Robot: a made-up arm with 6 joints.
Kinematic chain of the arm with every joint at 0, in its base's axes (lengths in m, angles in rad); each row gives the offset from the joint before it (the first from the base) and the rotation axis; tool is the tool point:
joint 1: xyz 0 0 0.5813 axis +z
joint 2: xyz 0 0 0 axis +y
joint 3: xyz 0 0 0.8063 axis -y
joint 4: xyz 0 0 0 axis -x
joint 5: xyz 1.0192 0 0 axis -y
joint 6: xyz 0 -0.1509 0 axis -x
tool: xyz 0 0 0
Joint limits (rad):
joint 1: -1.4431..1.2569
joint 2: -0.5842..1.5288
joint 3: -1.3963..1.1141
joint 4: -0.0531..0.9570
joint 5: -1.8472..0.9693
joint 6: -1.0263..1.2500
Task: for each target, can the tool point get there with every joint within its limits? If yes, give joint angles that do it. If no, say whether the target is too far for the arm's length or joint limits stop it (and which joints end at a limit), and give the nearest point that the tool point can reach.
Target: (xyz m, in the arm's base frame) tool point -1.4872 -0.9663 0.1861
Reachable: no: joint limits stop it (at a limit: joint 1) | nearest point -0.0517 -0.7820 0.1861 | short by 1.447 m
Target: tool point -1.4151 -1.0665 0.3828
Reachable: no: joint limits stop it (at a limit: joint 1) | nearest point -0.0379 -0.8897 0.3828 | short by 1.388 m
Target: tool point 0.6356 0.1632 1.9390
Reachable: yes | joints 0.4829 -0.2526 0.3398 0.0630 -0.7589 0.4646
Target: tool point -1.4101 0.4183 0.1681
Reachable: no: joint limits stop it (at a limit: joint 2) | nearest point -0.2310 0.0685 0.3877 | short by 1.249 m
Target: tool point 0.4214 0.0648 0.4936
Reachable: yes | joints 0.5140 -0.1273 -1.1899 0.0395 0.2108 0.5629
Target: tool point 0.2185 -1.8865 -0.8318
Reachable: no: too far | nearest point 0.1641 -1.4165 -0.2049 | short by 0.785 m
